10 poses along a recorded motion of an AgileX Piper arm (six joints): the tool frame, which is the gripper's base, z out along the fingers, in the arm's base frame.
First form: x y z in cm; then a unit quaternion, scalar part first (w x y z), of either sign.
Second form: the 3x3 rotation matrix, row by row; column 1 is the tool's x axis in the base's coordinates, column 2 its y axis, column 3 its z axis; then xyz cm. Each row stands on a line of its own. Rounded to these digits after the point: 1 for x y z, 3 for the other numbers.
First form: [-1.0 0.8 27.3 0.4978 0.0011 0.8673 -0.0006]
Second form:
-0.504 0.003 0.863
0.001 1.000 -0.002
-0.863 0.000 -0.504
-1.0 0.8 27.3

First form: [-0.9 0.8 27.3 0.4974 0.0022 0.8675 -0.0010]
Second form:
-0.505 0.005 0.863
0.003 1.000 -0.004
-0.863 0.000 -0.505
-0.9 0.8 27.3

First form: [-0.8 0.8 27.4 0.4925 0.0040 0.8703 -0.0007]
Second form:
-0.515 0.008 0.857
0.006 1.000 -0.005
-0.857 0.003 -0.515
-0.8 0.8 27.4

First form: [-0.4 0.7 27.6 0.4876 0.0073 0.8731 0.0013]
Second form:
-0.524 0.011 0.851
0.014 1.000 -0.005
-0.851 0.009 -0.525
-0.4 0.7 27.6

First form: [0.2 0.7 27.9 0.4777 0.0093 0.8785 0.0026]
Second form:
-0.543 0.014 0.839
0.019 1.000 -0.004
-0.839 0.013 -0.544
0.2 0.7 27.9

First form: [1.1 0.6 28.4 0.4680 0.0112 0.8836 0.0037]
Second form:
-0.562 0.016 0.827
0.023 1.000 -0.004
-0.827 0.017 -0.562
1.1 0.6 28.4

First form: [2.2 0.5 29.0 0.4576 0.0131 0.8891 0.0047]
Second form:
-0.581 0.019 0.814
0.028 1.000 -0.004
-0.814 0.020 -0.581
2.2 0.5 29.0

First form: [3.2 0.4 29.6 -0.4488 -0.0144 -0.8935 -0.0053]
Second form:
-0.597 0.021 0.802
0.030 1.000 -0.003
-0.802 0.022 -0.597
3.2 0.4 29.6

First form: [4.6 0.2 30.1 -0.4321 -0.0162 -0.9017 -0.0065]
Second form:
-0.626 0.024 0.779
0.035 0.999 -0.002
-0.779 0.026 -0.627
4.6 0.2 30.1

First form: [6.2 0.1 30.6 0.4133 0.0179 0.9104 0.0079]
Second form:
-0.658 0.026 0.753
0.039 0.999 0.000
-0.752 0.029 -0.658
6.2 0.1 30.6

